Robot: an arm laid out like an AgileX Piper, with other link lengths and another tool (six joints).
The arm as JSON. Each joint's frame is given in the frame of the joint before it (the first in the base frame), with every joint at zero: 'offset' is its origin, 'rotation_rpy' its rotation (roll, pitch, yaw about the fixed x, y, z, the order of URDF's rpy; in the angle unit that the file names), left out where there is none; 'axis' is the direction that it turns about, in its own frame. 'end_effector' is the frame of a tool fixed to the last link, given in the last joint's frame.
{
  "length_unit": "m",
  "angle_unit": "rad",
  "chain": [
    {
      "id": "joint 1",
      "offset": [
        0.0,
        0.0,
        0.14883
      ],
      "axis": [
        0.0,
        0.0,
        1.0
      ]
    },
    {
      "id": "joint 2",
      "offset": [
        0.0,
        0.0,
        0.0
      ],
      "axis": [
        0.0,
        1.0,
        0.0
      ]
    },
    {
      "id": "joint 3",
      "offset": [
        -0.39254,
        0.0,
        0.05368
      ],
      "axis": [
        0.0,
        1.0,
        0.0
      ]
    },
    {
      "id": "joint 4",
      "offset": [
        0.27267,
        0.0,
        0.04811
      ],
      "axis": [
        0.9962,
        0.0,
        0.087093
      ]
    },
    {
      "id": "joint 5",
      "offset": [
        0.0,
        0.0,
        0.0
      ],
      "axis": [
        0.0,
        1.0,
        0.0
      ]
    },
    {
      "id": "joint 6",
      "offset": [
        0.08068,
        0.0,
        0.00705
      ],
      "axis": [
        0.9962,
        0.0,
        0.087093
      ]
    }
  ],
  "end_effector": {
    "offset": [
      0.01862,
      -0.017,
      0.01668
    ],
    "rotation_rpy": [
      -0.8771,
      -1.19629,
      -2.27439
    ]
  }
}
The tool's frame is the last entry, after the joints.
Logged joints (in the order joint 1, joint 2, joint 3, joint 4, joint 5, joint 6), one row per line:
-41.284, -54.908, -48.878, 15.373, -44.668, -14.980
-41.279, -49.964, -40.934, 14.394, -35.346, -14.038
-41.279, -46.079, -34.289, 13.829, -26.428, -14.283
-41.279, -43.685, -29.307, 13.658, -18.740, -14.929
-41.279, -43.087, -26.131, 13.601, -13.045, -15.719
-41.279, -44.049, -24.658, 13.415, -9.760, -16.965
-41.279, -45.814, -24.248, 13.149, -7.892, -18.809
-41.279, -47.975, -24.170, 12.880, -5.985, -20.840
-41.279, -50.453, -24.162, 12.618, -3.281, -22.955
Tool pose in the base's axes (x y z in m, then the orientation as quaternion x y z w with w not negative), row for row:
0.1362, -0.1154, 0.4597, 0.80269, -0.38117, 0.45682, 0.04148
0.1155, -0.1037, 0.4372, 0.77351, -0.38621, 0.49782, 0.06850
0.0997, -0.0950, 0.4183, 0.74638, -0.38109, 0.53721, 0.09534
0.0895, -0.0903, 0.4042, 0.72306, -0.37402, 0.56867, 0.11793
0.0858, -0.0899, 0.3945, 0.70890, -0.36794, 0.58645, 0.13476
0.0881, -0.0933, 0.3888, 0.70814, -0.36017, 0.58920, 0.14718
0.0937, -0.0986, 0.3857, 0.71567, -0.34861, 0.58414, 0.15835
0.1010, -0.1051, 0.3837, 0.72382, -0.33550, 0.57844, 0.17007
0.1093, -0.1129, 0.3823, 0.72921, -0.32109, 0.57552, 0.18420
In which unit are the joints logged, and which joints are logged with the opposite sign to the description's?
The joints are logged in degrees. Opposite sign: joint 2, joint 5.
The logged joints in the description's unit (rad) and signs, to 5 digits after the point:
-0.72054, 0.95833, -0.85308, 0.26831, 0.77960, -0.26145
-0.72045, 0.87204, -0.71443, 0.25122, 0.61690, -0.24501
-0.72045, 0.80423, -0.59846, 0.24136, 0.46126, -0.24929
-0.72045, 0.76245, -0.51150, 0.23838, 0.32707, -0.26056
-0.72045, 0.75201, -0.45607, 0.23738, 0.22768, -0.27435
-0.72045, 0.76880, -0.43036, 0.23414, 0.17034, -0.29610
-0.72045, 0.79961, -0.42321, 0.22949, 0.13774, -0.32828
-0.72045, 0.83732, -0.42185, 0.22480, 0.10446, -0.36373
-0.72045, 0.88057, -0.42171, 0.22023, 0.05726, -0.40064

